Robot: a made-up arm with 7 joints. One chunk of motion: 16 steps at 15 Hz.
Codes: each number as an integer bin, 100 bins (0 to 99) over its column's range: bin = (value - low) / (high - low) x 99, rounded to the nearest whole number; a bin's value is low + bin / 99 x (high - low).
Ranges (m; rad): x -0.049..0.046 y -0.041..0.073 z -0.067..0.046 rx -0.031..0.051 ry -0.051..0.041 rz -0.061..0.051
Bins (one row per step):
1: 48 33 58 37 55 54
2: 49 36 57 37 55 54
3: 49 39 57 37 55 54
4: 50 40 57 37 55 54
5: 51 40 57 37 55 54
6: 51 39 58 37 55 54
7: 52 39 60 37 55 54
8: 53 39 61 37 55 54
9: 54 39 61 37 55 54
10: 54 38 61 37 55 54
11: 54 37 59 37 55 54
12: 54 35 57 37 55 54
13: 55 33 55 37 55 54
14: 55 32 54 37 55 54
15: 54 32 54 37 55 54
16: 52 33 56 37 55 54
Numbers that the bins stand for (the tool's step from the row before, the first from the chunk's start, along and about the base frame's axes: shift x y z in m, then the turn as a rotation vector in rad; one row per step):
1: -0.00294 -0.00300 -0.00080 -0.00035 0.00011 0.00009
2: -0.00198 0.00045 -0.00194 -0.00035 0.00011 0.00009
3: -0.00198 0.00391 -0.00194 -0.00035 0.00011 0.00009
4: -0.00102 0.00506 -0.00194 -0.00035 0.00011 0.00009
5: -0.00006 0.00506 -0.00194 -0.00035 0.00011 0.00009
6: -0.00006 0.00391 -0.00080 -0.00035 0.00011 0.00009
7: 0.00090 0.00391 0.00148 -0.00035 0.00011 0.00009
8: 0.00186 0.00391 0.00263 -0.00035 0.00011 0.00009
9: 0.00282 0.00391 0.00263 -0.00035 0.00011 0.00009
10: 0.00282 0.00276 0.00263 -0.00035 0.00011 0.00009
11: 0.00282 0.00161 0.00034 -0.00035 0.00011 0.00009
12: 0.00282 -0.00070 -0.00194 -0.00035 0.00011 0.00009
13: 0.00378 -0.00300 -0.00422 -0.00035 0.00011 0.00009
14: 0.00378 -0.00415 -0.00536 -0.00035 0.00011 0.00009
15: 0.00282 -0.00415 -0.00536 -0.00035 0.00011 0.00009
16: 0.00090 -0.00300 -0.00308 -0.00035 0.00011 0.00009

